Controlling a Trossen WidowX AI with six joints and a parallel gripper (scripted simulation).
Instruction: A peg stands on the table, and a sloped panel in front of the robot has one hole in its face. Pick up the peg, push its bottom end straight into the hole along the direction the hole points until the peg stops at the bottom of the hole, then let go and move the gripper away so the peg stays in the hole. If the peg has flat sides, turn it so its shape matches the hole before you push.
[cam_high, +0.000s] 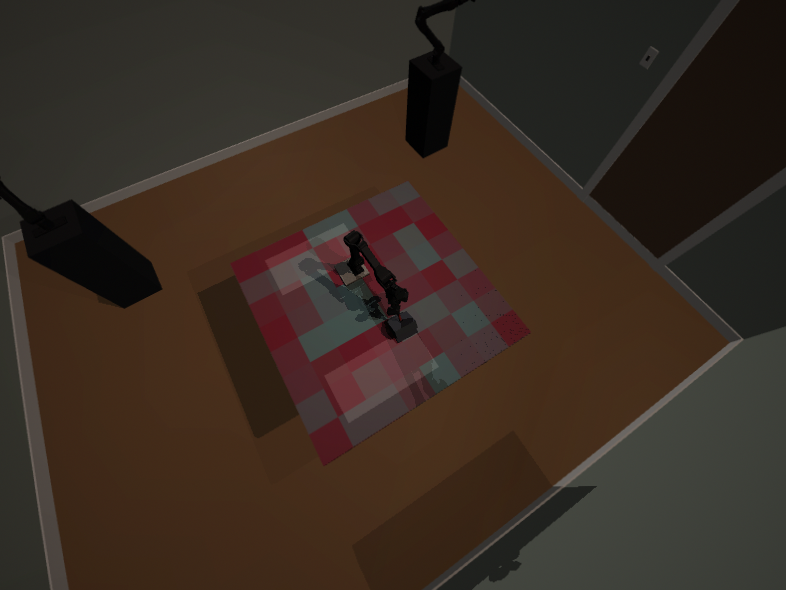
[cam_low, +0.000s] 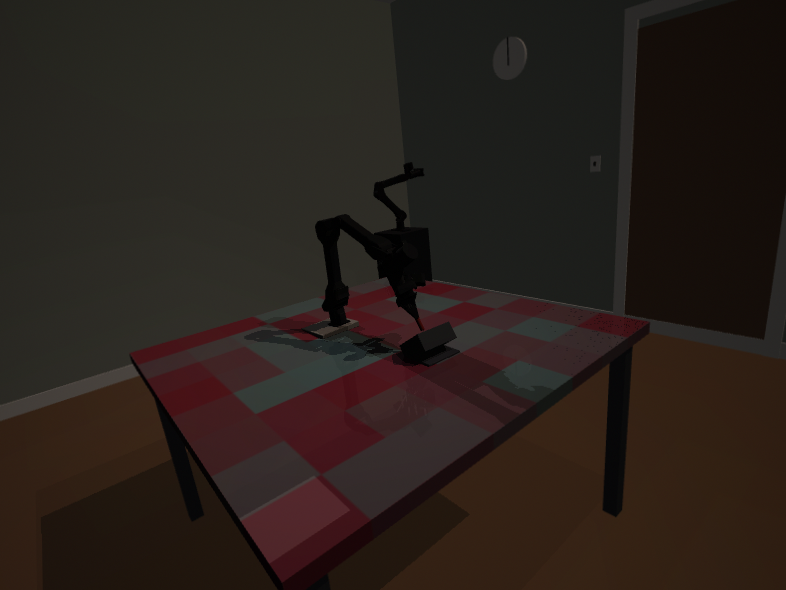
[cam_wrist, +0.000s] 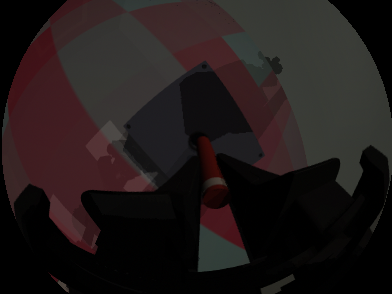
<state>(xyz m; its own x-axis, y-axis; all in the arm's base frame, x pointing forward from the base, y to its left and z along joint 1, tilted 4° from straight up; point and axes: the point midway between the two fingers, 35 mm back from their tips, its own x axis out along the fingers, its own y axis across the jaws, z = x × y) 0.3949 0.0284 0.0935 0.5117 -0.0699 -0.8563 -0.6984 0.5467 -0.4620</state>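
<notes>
My gripper tip is now 1 cm below the red peg and 1 cm past it. From my gripper tip the other things lie so: dark sloped panel: 7 cm below, 4 cm ahead.
</notes>
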